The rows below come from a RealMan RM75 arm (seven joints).
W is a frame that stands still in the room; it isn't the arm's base.
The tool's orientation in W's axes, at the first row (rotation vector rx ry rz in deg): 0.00, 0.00, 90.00
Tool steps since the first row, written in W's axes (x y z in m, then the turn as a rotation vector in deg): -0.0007, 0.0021, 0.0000, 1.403, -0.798, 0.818; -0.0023, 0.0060, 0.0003, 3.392, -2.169, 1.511; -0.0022, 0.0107, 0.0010, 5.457, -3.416, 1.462; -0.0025, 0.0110, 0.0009, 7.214, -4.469, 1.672; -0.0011, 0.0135, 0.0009, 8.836, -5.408, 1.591; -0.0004, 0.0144, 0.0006, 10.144, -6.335, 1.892; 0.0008, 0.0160, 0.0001, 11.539, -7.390, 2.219; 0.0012, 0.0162, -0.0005, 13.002, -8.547, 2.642; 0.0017, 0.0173, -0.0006, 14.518, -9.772, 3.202; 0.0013, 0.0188, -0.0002, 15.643, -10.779, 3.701; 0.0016, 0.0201, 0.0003, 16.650, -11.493, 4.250
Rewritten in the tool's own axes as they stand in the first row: 0.0021, 0.0007, 0.0000, -0.798, -1.403, 0.818; 0.0060, 0.0023, 0.0003, -2.169, -3.392, 1.511; 0.0107, 0.0022, 0.0010, -3.416, -5.457, 1.462; 0.0110, 0.0025, 0.0009, -4.469, -7.214, 1.672; 0.0135, 0.0011, 0.0009, -5.408, -8.836, 1.591; 0.0144, 0.0004, 0.0006, -6.335, -10.144, 1.892; 0.0160, -0.0008, 0.0001, -7.390, -11.539, 2.219; 0.0162, -0.0012, -0.0005, -8.547, -13.002, 2.642; 0.0173, -0.0017, -0.0006, -9.772, -14.518, 3.202; 0.0188, -0.0013, -0.0002, -10.779, -15.643, 3.701; 0.0201, -0.0016, 0.0003, -11.493, -16.650, 4.250
